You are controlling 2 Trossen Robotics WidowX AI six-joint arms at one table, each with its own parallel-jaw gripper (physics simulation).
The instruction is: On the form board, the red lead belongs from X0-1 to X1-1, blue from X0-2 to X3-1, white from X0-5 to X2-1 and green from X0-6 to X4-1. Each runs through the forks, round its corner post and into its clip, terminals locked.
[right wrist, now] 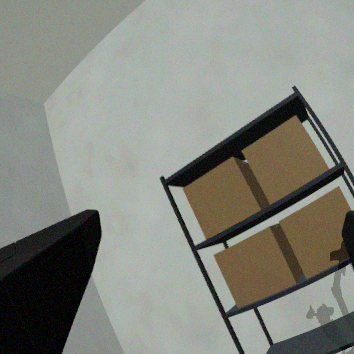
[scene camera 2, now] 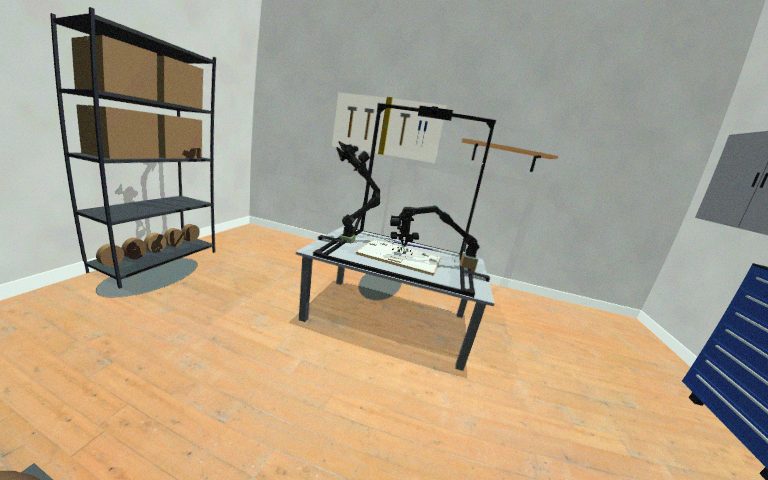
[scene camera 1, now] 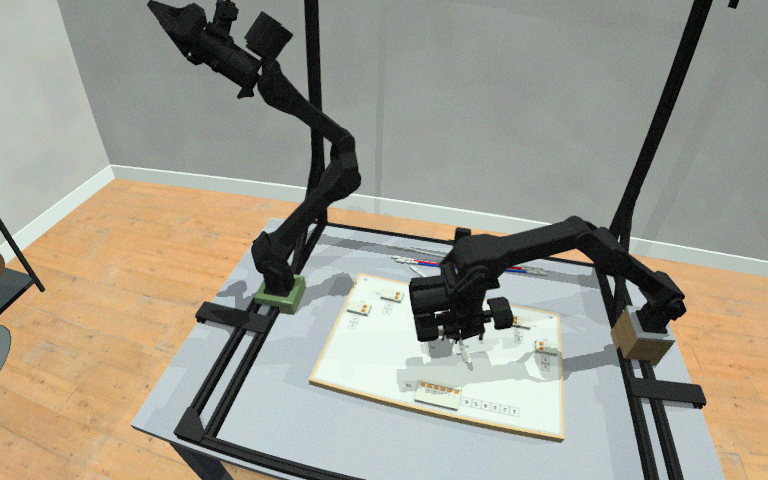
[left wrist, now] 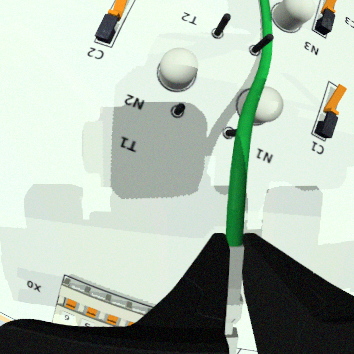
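Pixels of known places: left gripper, fingertip midpoint: (scene camera 2: 403, 246) (scene camera 1: 459, 338) (left wrist: 232, 244); right gripper, fingertip midpoint: (right wrist: 228, 224) (scene camera 2: 337, 144) (scene camera 1: 154, 11); left arm's base at its link origin: (scene camera 2: 470, 255) (scene camera 1: 651, 322); right arm's base at its link origin: (scene camera 2: 347, 235) (scene camera 1: 279, 286).
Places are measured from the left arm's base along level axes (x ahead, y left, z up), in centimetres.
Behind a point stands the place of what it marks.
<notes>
The white form board (scene camera 1: 373, 352) {z -8.2, x 64.2, y 10.4 cm} (scene camera 2: 380, 252) {z -8.2, x 61.1, y 11.4 cm} lies on the table. My left gripper (scene camera 1: 462, 339) {z -1.4, x 46.4, y 8.9 cm} (left wrist: 232, 244) {z -1.4, x 46.4, y 8.9 cm} (scene camera 2: 403, 243) {z -1.4, x 46.4, y 8.9 cm} hangs low over the board's middle, shut on the grey terminal end of the green lead (left wrist: 242, 154) {z -1.7, x 46.9, y 5.8 cm}. The lead runs from the fingers across post N1 (left wrist: 270, 105) {z -5.5, x 45.1, y 3.1 cm}, past the black fork pins, and out of the top of the left wrist view. The terminal block X0 (scene camera 1: 437, 392) {z -7.3, x 49.7, y 18.9 cm} (left wrist: 95, 305) {z -7.2, x 51.1, y 16.8 cm} sits at the board's near edge, just in front of the gripper. My right gripper (scene camera 1: 158, 11) {z 58.1, x 105.4, y -1.0 cm} (scene camera 2: 340, 150) {z 58.1, x 105.4, y -1.0 cm} (right wrist: 228, 224) {z 58.1, x 105.4, y -1.0 cm} is open and empty, raised high and away from the table.
Red and blue leads (scene camera 1: 432, 263) {z -9.5, x 53.1, y -23.0 cm} lie on the table behind the board. Posts N2 (left wrist: 177, 67) {z -5.5, x 49.8, y 2.7 cm} and N3 (left wrist: 293, 14) {z -6.2, x 44.6, y -2.7 cm} and clips C1 (left wrist: 328, 119) {z -7.3, x 40.5, y 2.2 cm} and C2 (left wrist: 107, 26) {z -7.3, x 54.2, y 0.8 cm} stand on the board. A black frame (scene camera 2: 482, 190) {z 42.5, x 1.4, y -28.4 cm} spans the table. A shelf rack (scene camera 2: 213, 143) stands by the wall.
</notes>
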